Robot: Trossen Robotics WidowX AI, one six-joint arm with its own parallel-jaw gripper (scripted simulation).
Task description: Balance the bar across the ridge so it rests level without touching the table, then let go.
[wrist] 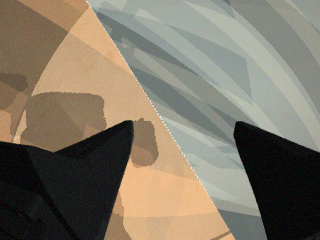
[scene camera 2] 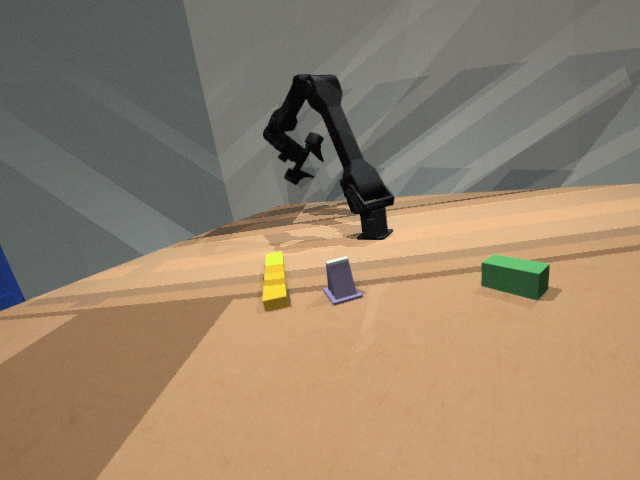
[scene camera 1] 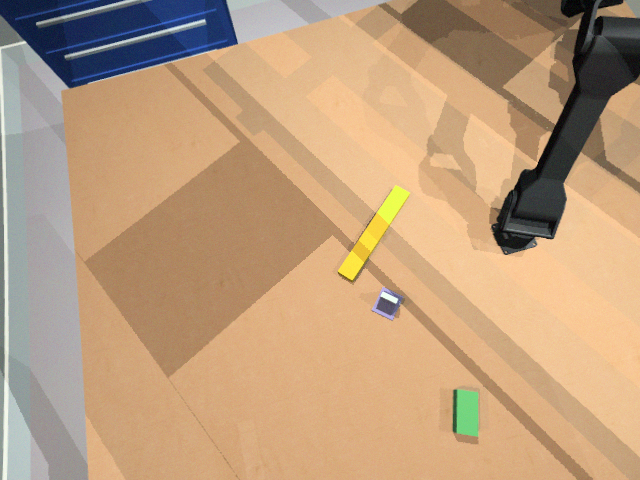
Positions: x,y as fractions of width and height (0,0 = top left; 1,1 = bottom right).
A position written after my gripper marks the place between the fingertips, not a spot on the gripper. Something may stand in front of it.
My gripper (wrist: 0.58,0.54) is open and holds nothing. Further things: a yellow bar (scene camera 1: 0.59,0.48) and a green block (scene camera 2: 0.81,0.58).
The yellow bar shows as well in scene camera 2 (scene camera 2: 0.43,0.62). The green block shows as well in scene camera 1 (scene camera 1: 0.73,0.84). The wrist view does not show the yellow bar: it is out of frame. The wrist view does not show the green block: it is out of frame.
